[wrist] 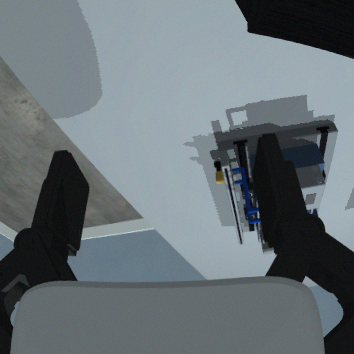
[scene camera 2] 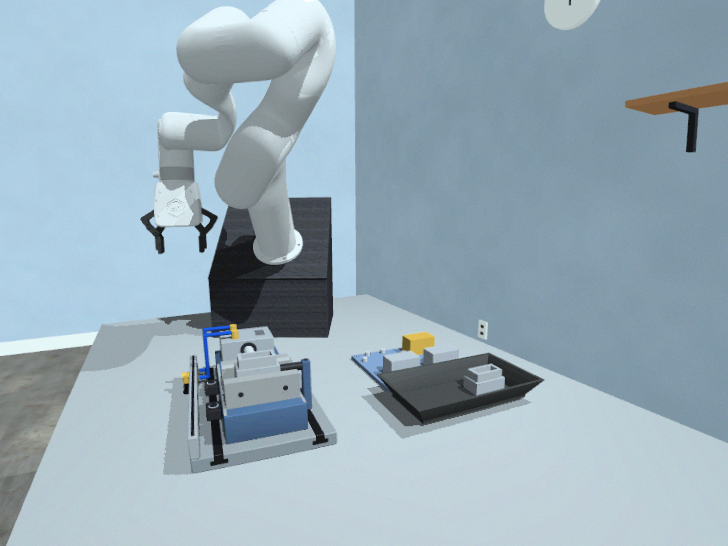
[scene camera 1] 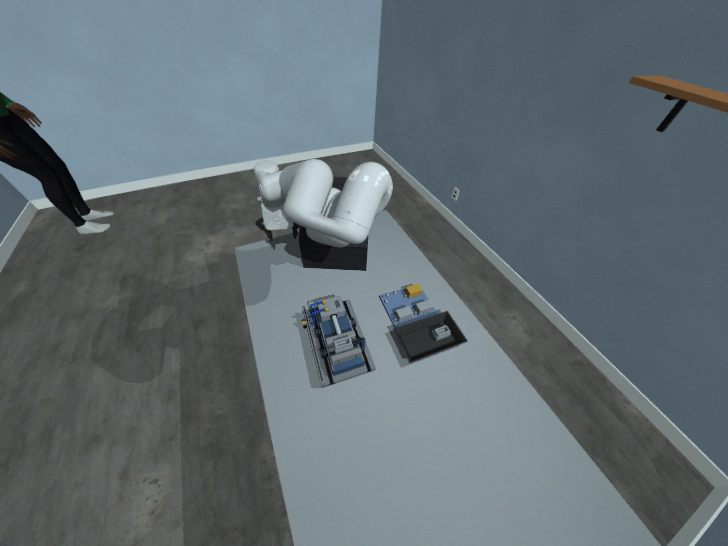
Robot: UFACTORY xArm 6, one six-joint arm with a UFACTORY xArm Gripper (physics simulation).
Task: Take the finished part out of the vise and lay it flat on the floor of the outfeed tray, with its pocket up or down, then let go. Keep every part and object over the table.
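Seen in the pictures: gripper, between the fingertips: (wrist: 164,160) (scene camera 2: 181,252) (scene camera 1: 283,237); arm's base, origin of its link: (scene camera 2: 278,246).
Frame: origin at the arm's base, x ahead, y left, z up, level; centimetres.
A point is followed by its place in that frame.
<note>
The finished part (scene camera 1: 342,343) {x 44.8, y -20.1, z -11.9 cm} (scene camera 2: 256,359) {x 46.4, y -20.5, z -10.6 cm} is a light grey block clamped between the jaws of the blue and grey vise (scene camera 1: 346,365) {x 50.6, y -21.6, z -16.0 cm} (scene camera 2: 264,418) {x 51.2, y -21.4, z -17.1 cm} (wrist: 306,156) {x 26.1, y -13.7, z -17.6 cm}. Its raised pocket rim faces up. In the wrist view one finger covers part of the vise, and I cannot make out the part. The black outfeed tray (scene camera 1: 418,345) {x 54.8, y 5.9, z -20.7 cm} (scene camera 2: 423,398) {x 52.3, y 4.8, z -20.8 cm} stands right of the vise in the scene views. A similar grey part (scene camera 1: 441,332) {x 55.2, y 15.9, z -18.8 cm} (scene camera 2: 483,382) {x 56.6, y 14.1, z -18.7 cm} lies in it, pocket up. My gripper (scene camera 1: 283,239) {x -0.6, y -23.3, z -0.2 cm} (scene camera 2: 181,251) {x -0.6, y -23.3, z -0.2 cm} (wrist: 164,160) {x -0.6, y -23.3, z -0.2 cm} is open and empty, high up and behind the vise, near the table's left edge.
A blue board (scene camera 1: 389,302) {x 33.3, y 6.9, z -21.1 cm} (scene camera 2: 363,357) {x 32.4, y 5.5, z -20.3 cm} with two grey blocks and a yellow block (scene camera 1: 413,290) {x 34.8, y 17.5, z -17.6 cm} (scene camera 2: 418,342) {x 35.7, y 17.2, z -18.4 cm} lies behind the tray. Blue tubing (scene camera 2: 205,352) {x 29.8, y -24.6, z -14.2 cm} (wrist: 245,195) {x 26.0, y -24.0, z -13.7 cm} rises at the vise's left side. The black pedestal (scene camera 1: 335,257) {x 5.7, y -4.6, z -14.1 cm} (scene camera 2: 270,302) {x 5.8, y -4.6, z -13.0 cm} (wrist: 310,25) {x -2.0, y -14.4, z -5.1 cm} stands beside the gripper.
</note>
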